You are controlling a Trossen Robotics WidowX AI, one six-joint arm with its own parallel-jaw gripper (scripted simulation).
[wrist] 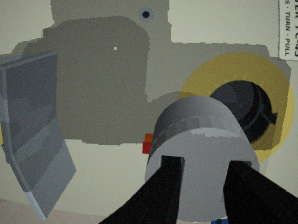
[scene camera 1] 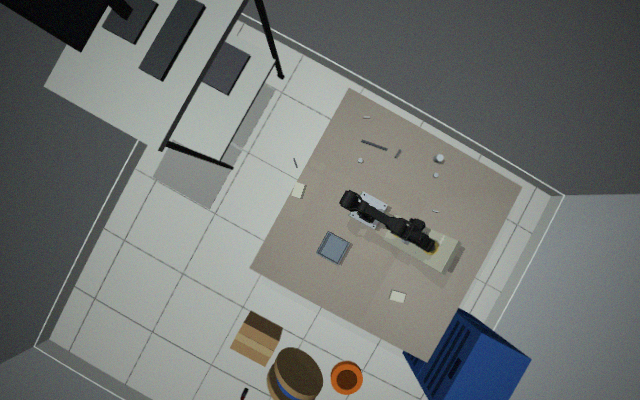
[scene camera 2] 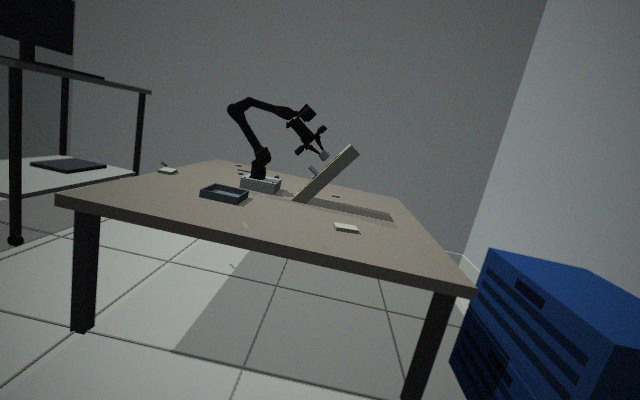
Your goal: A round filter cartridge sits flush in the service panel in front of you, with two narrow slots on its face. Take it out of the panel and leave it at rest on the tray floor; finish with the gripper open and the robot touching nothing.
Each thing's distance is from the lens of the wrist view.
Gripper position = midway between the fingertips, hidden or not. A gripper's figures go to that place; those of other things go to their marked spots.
my gripper (wrist: 201, 166): 0.10 m
round filter cartridge (wrist: 201, 130): 0.08 m
